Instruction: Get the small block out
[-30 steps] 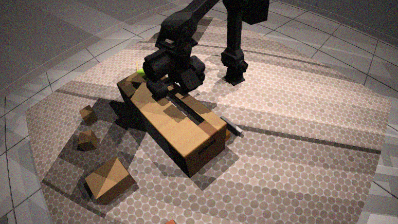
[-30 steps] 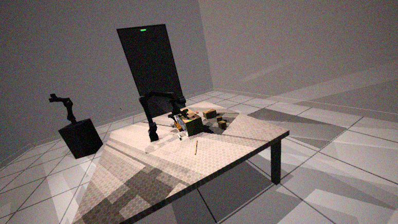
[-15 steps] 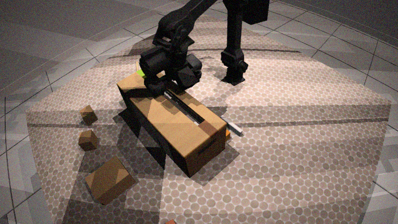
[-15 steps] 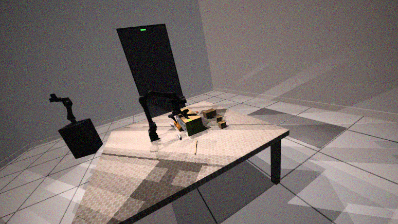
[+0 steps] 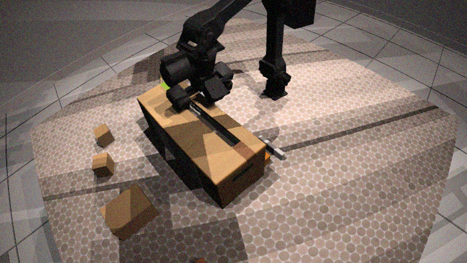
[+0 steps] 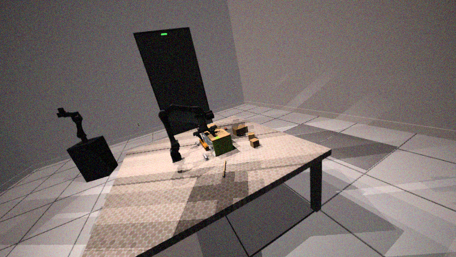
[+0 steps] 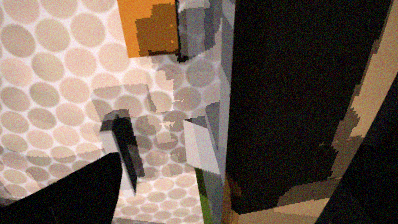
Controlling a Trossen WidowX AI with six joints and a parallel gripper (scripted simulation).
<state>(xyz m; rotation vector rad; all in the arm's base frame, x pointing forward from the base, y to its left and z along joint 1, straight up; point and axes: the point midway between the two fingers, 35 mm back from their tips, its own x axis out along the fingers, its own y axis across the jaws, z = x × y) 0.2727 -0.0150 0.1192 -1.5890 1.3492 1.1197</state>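
My gripper tip is 6 cm short of the purple block and 1 cm to the left of it. From my gripper tip the other things lie so: thin stick (29 cm to the right, 8 cm below, 4 cm ahead); box (8 cm to the left, 2 cm below, 2 cm ahead).
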